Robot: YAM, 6 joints.
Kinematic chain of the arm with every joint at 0, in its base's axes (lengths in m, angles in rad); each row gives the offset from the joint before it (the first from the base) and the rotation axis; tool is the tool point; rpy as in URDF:
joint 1: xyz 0 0 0.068 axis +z
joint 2: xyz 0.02 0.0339 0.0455 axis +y
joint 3: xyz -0.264 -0.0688 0 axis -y
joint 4: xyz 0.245 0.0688 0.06 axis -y
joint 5: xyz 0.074 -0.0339 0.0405 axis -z
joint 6: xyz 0.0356 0 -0.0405 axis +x
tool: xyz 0 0 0 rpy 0 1.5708 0
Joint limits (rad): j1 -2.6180..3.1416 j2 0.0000..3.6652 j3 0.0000..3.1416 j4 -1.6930..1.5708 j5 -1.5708..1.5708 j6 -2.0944..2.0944
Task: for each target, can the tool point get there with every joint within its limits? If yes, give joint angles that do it. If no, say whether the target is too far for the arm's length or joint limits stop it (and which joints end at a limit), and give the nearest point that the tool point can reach.
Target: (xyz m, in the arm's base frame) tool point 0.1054 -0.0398 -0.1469
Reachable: yes | joints -0.6566 3.1648 0.9877 -0.7499 -1.1716 -0.2275
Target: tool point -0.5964 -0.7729 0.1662
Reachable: no: too far | nearest point -0.3940 -0.5106 0.1479 | short by 0.332 m
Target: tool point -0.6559 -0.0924 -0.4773
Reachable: no: too far | nearest point -0.4877 -0.0109 -0.2878 | short by 0.266 m
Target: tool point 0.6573 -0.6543 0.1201
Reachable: no: too far | nearest point 0.4577 -0.4556 0.1181 | short by 0.282 m
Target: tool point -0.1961 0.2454 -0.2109
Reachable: yes | joints 2.2153 3.0097 1.2750 0.2845 -0.2645 0.2490
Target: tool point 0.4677 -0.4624 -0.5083
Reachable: no: too far | nearest point 0.3417 -0.3379 -0.2962 | short by 0.276 m
